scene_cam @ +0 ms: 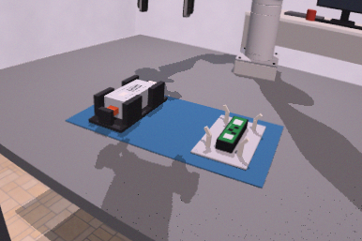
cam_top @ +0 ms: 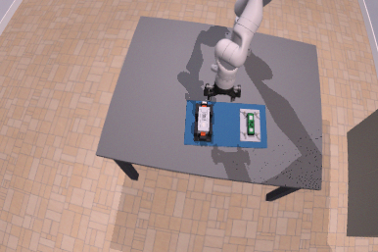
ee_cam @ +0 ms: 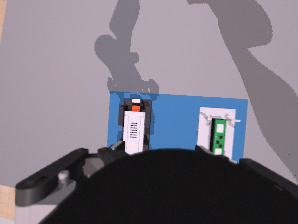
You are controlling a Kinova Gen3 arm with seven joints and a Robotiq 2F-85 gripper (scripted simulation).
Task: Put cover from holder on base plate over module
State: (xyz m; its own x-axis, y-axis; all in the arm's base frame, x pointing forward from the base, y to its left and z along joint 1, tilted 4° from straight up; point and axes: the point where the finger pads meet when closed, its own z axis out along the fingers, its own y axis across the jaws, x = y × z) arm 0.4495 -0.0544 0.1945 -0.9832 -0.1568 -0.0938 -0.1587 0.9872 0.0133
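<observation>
Right now my hand is 30 mm short of the light grey cover, 60 mm to the left of it and 190 mm above it.
</observation>
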